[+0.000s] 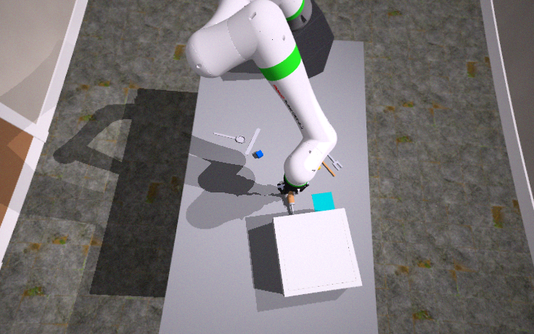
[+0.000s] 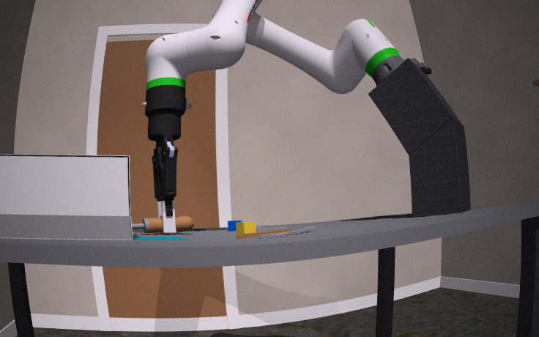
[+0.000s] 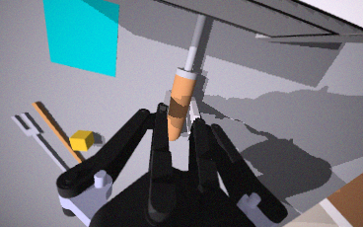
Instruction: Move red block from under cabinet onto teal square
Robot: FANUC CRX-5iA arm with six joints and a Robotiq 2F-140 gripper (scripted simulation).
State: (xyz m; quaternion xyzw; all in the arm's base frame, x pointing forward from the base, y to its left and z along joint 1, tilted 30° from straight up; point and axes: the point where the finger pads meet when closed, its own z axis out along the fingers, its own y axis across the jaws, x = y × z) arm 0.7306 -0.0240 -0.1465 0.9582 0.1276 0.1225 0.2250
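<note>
My gripper is now 140 mm past the yellow block, 120 mm to the right of it and 30 mm above it. Also, from my hand: orange stick (170 mm behind, 150 mm to the left, 30 mm below); long grey hook tool (120 mm ahead, 60 mm to the left, 20 mm below); teal square (30 mm ahead, 160 mm to the left, 40 mm below).
</note>
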